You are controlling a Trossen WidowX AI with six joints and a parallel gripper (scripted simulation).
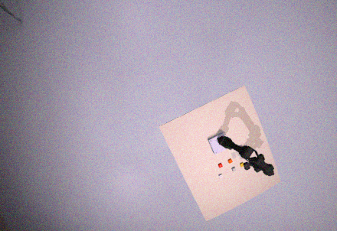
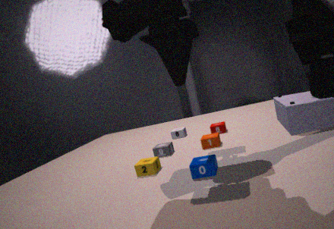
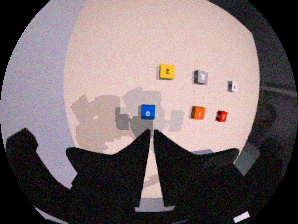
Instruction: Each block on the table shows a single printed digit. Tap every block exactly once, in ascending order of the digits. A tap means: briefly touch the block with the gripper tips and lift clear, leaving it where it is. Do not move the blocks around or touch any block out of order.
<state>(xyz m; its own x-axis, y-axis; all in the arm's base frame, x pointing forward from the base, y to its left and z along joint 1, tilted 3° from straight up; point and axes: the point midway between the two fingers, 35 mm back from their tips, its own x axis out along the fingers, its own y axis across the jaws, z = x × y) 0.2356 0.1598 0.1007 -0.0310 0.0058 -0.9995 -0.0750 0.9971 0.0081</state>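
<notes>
My gripper tip is 130 mm to the left of the orange block marked 1, 110 mm above it and 10 mm short of it. Round my gripper tip: yellow block marked 2 (110 mm below, 90 mm ahead, 30 mm to the right); blue block marked 0 (110 mm below, 10 mm behind); grey block (120 mm to the right, 110 mm below, 100 mm ahead).
</notes>
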